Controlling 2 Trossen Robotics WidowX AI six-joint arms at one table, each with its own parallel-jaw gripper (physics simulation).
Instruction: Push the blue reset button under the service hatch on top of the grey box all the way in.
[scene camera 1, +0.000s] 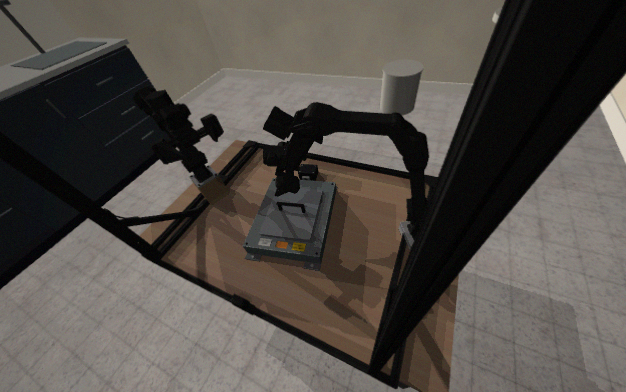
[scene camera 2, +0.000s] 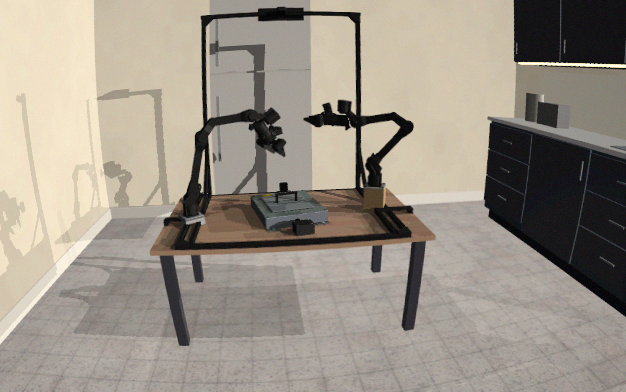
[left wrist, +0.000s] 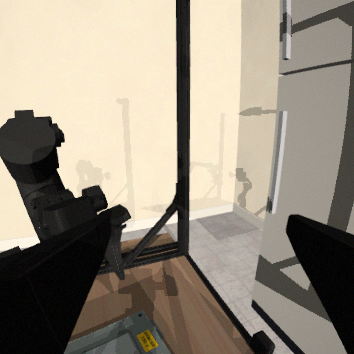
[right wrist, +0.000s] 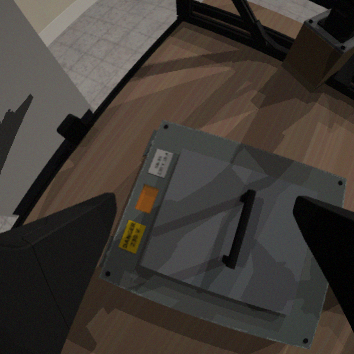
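Observation:
The grey box (scene camera 1: 287, 255) (scene camera 2: 295, 219) (left wrist: 132, 326) (right wrist: 200, 142) stands on the table. Its service hatch (scene camera 1: 271, 222) (right wrist: 190, 175) lies flat, closed, with a black handle (scene camera 1: 291, 204) (right wrist: 241, 230). The blue reset button does not show; the hatch covers the area under it. My right gripper (scene camera 1: 288, 191) (scene camera 2: 281, 149) (right wrist: 206, 203) is open and empty, above the box, pointing down; the hatch shows between its fingers in the right wrist view. My left gripper (scene camera 2: 308, 119) (left wrist: 199, 223) is open and empty, held high and roughly level, well above the table.
White, orange (right wrist: 147, 198) and yellow (scene camera 1: 298, 247) (right wrist: 132, 236) labels lie along one box edge. A small black block (scene camera 1: 308, 171) (scene camera 2: 303, 227) stands close to the box on the wooden table (scene camera 1: 350, 295) (scene camera 2: 240, 235). Black frame rails run around the table, with an upright post (scene camera 2: 358, 100) (left wrist: 183, 125).

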